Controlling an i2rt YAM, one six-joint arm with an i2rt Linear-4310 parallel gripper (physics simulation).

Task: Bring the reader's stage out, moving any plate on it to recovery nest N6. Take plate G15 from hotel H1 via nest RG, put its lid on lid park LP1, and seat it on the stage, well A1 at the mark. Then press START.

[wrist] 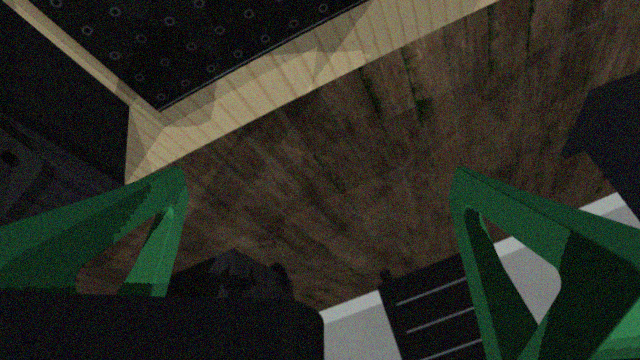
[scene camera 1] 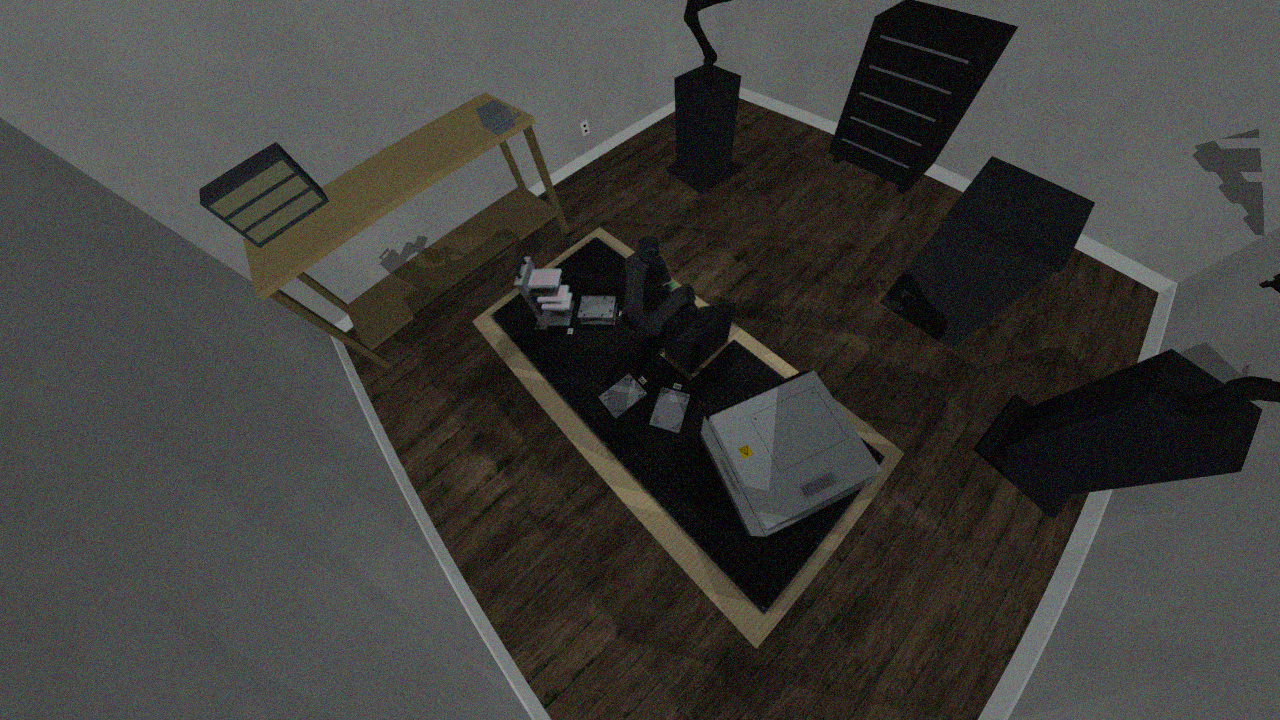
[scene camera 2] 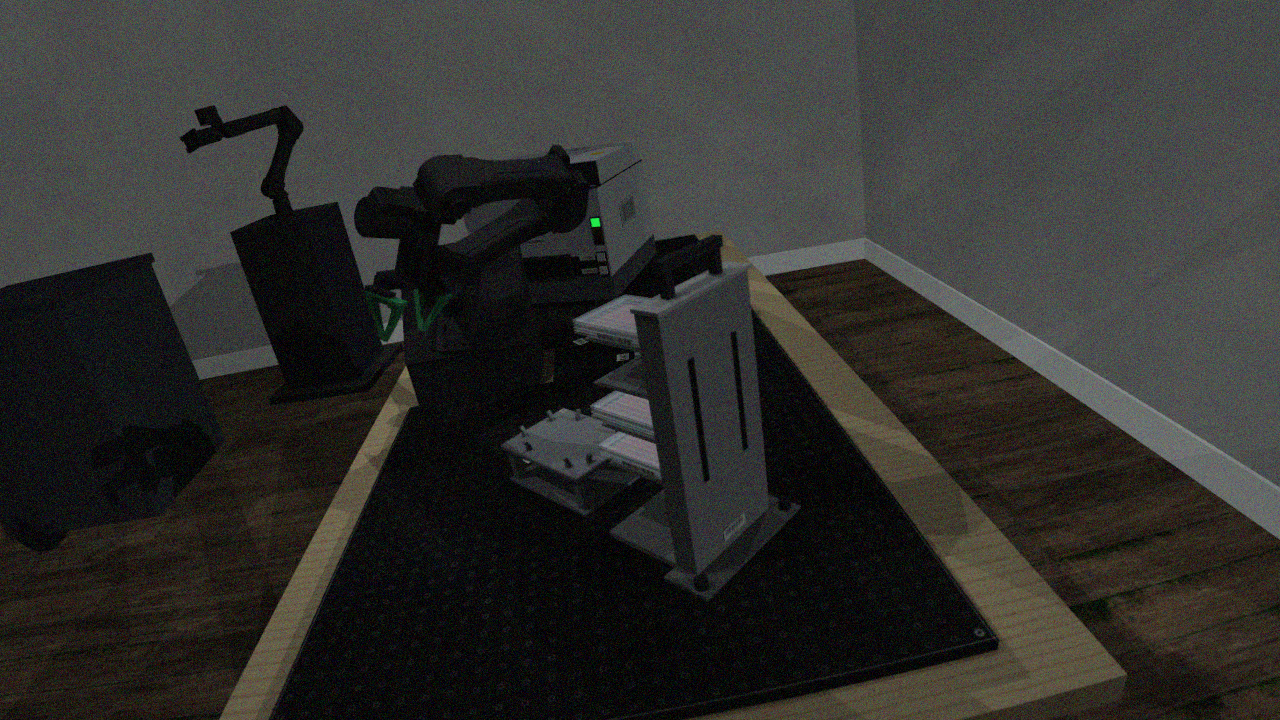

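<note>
My gripper is open and empty, its green fingers wide apart beyond the table's edge beside the arm's base. The grey plate hotel stands upright on the black mat, with several pale plates on its shelves, among them a top plate; I cannot read which is G15. A raised grey nest stands beside it. Two flat grey pads lie between the arm and the reader. The reader shows a green light. Its stage cannot be made out.
The table's wooden border surrounds the mat. A pedestal with another arm and a dark cabinet stand off the table. A drawer cabinet and a wooden bench stand near the walls.
</note>
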